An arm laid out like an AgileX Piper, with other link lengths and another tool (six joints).
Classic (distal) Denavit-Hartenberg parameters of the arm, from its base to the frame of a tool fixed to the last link. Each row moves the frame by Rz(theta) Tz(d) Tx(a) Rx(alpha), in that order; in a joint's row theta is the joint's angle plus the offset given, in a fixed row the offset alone. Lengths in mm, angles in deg.
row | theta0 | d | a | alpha
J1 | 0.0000 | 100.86 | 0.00 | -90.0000
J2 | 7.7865 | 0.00 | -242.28 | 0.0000
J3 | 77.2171 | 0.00 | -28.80 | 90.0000
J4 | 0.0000 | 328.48 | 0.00 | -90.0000
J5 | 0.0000 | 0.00 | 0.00 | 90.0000
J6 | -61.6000 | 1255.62 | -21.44 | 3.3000
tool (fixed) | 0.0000 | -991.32 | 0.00 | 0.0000
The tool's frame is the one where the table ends.
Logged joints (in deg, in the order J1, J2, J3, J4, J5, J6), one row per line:
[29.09 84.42 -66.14 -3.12 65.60 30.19]
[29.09 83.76 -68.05 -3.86 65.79 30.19]
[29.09 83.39 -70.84 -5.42 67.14 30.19]
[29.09 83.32 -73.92 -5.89 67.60 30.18]
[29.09 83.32 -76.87 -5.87 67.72 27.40]
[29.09 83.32 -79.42 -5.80 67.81 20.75]
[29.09 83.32 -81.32 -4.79 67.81 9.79]
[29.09 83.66 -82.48 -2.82 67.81 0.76]
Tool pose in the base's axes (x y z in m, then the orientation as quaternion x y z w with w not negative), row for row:
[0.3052 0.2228 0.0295 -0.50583 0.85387 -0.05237 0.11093]
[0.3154 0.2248 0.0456 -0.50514 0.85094 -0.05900 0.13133]
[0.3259 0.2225 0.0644 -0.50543 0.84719 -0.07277 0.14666]
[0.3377 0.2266 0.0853 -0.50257 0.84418 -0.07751 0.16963]
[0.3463 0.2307 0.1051 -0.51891 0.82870 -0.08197 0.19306]
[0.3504 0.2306 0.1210 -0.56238 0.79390 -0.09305 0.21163]
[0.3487 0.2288 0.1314 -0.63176 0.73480 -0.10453 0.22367]
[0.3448 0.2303 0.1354 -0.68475 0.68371 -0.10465 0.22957]
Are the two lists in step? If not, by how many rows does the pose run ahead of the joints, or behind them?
They are in step.
